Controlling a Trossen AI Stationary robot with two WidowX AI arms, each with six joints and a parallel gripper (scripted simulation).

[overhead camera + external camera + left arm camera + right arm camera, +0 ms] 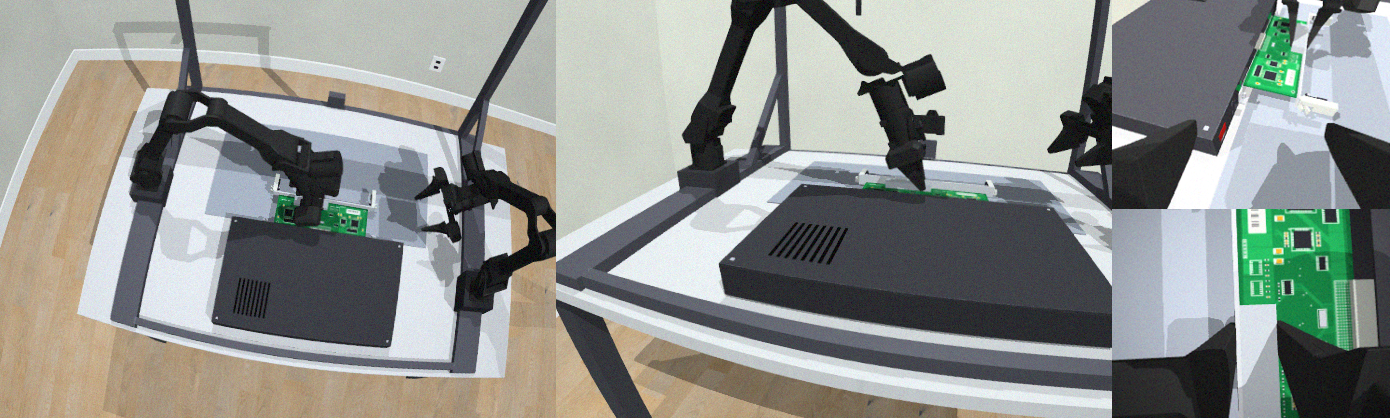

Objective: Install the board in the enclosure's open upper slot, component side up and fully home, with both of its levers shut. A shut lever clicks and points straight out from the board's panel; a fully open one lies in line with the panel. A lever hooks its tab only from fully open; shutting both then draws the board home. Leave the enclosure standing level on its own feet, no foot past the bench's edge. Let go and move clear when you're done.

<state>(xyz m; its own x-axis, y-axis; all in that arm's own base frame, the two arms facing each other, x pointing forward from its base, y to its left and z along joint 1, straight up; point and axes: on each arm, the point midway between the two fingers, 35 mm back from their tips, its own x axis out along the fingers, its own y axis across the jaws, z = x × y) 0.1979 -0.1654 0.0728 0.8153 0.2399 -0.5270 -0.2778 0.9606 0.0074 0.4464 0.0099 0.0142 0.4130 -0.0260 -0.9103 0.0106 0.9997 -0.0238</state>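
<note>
My right hand is 9 cm past the grey mat and 7 cm above it. Also, from my right hand: green board (3 cm below, 2 cm to the left, 1 cm behind); then black enclosure (18 cm ahead, 5 cm to the left, 3 cm below).
</note>
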